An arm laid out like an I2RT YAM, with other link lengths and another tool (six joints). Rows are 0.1 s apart.
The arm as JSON. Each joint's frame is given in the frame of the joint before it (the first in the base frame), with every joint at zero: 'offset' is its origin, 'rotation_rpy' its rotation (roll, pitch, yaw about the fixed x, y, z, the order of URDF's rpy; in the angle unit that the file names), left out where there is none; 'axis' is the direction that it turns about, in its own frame. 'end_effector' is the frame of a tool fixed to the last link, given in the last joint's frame.
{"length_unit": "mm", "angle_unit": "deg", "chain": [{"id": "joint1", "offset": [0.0, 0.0, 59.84], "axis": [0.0, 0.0, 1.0]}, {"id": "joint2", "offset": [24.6, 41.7, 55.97], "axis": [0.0, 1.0, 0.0]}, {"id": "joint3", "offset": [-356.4, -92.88, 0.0], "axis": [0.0, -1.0, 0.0]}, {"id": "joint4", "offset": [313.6, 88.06, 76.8], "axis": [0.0, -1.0, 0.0]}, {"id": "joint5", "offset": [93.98, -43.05, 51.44], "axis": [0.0, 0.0, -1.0]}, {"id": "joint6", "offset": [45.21, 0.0, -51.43], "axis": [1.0, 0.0, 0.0]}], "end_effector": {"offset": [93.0, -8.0, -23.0], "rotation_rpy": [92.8, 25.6, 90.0]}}
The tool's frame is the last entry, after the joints.
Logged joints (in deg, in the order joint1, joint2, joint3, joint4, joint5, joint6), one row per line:
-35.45 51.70 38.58 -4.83 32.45 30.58
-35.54 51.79 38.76 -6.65 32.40 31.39
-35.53 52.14 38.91 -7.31 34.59 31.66
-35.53 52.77 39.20 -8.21 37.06 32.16
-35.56 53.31 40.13 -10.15 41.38 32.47
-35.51 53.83 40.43 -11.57 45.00 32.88
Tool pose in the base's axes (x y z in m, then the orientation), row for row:
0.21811 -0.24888 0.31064 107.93 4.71 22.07
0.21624 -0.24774 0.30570 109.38 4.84 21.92
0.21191 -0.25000 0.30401 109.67 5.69 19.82
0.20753 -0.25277 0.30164 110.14 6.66 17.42
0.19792 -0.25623 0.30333 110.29 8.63 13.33
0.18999 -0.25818 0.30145 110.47 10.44 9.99
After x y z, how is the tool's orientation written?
As angles about the fixed x, y, z axes (roll, pitch, yaw), in degrees.
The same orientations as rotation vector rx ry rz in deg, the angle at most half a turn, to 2 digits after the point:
105.45 23.86 10.69
106.87 24.03 10.20
107.34 22.65 7.93
108.03 21.07 5.31
108.49 18.49 0.65
108.90 16.51 -3.36

